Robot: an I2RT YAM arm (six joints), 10 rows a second.
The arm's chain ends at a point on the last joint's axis. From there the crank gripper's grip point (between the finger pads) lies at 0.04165 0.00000 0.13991 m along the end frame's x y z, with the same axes.
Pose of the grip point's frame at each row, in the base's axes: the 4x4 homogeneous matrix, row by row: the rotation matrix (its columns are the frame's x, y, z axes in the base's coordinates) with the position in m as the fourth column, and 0 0 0 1 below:
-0.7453 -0.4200 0.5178 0.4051; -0.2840 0.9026 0.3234 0.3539; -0.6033 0.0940 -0.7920 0.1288; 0 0 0 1
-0.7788 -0.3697 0.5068 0.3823; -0.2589 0.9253 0.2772 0.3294; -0.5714 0.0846 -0.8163 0.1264; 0 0 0 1
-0.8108 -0.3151 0.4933 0.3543; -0.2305 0.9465 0.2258 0.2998; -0.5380 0.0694 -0.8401 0.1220; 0 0 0 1
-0.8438 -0.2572 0.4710 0.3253; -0.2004 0.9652 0.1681 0.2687; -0.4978 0.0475 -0.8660 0.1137; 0 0 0 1
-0.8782 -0.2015 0.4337 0.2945; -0.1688 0.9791 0.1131 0.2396; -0.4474 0.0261 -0.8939 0.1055; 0 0 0 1
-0.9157 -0.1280 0.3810 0.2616; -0.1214 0.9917 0.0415 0.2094; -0.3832 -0.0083 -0.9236 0.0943; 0 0 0 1
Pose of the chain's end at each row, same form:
-0.7453 -0.4200 0.5178 0.3637; -0.2840 0.9026 0.3234 0.3205; -0.6033 0.0940 -0.7920 0.2647; 0 0 0 1
-0.7788 -0.3697 0.5068 0.3438; -0.2589 0.9253 0.2772 0.3014; -0.5714 0.0846 -0.8163 0.2644; 0 0 0 1
-0.8108 -0.3151 0.4933 0.3191; -0.2305 0.9465 0.2258 0.2778; -0.5380 0.0694 -0.8401 0.2619; 0 0 0 1
-0.8438 -0.2572 0.4710 0.2945; -0.2004 0.9652 0.1681 0.2535; -0.4978 0.0475 -0.8660 0.2556; 0 0 0 1
-0.8782 -0.2015 0.4337 0.2704; -0.1688 0.9791 0.1131 0.2308; -0.4474 0.0261 -0.8939 0.2492; 0 0 0 1
-0.9157 -0.1280 0.3810 0.2464; -0.1214 0.9917 0.0415 0.2087; -0.3832 -0.0083 -0.9236 0.2395; 0 0 0 1

